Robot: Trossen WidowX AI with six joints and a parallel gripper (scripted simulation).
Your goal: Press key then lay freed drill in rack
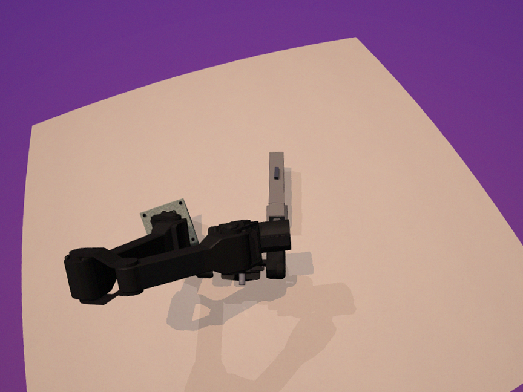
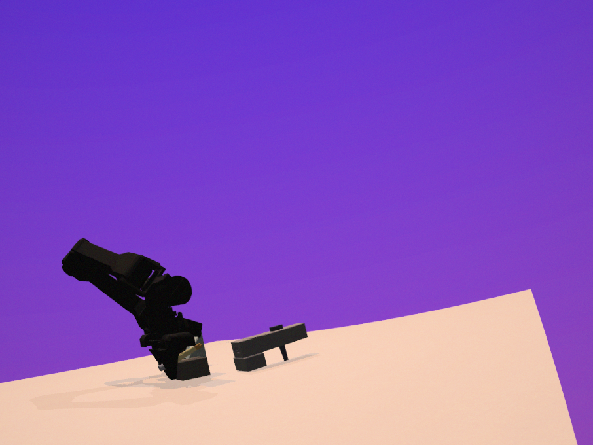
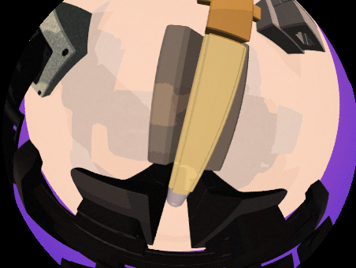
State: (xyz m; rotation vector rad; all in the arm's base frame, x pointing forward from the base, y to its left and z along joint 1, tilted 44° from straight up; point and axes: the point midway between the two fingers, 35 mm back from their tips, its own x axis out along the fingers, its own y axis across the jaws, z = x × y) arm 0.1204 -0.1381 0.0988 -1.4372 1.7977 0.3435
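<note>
Now: gripper tip 2 cm short of the rack block, 4 cm to the right of it and 1 cm below it. Round my gripper tip: housing (16 cm ahead, 17 cm to the left, 4 cm above); then key (17 cm ahead, 19 cm to the left, 5 cm above); then drill (1 cm ahead, 3 cm to the left, 5 cm above).
</note>
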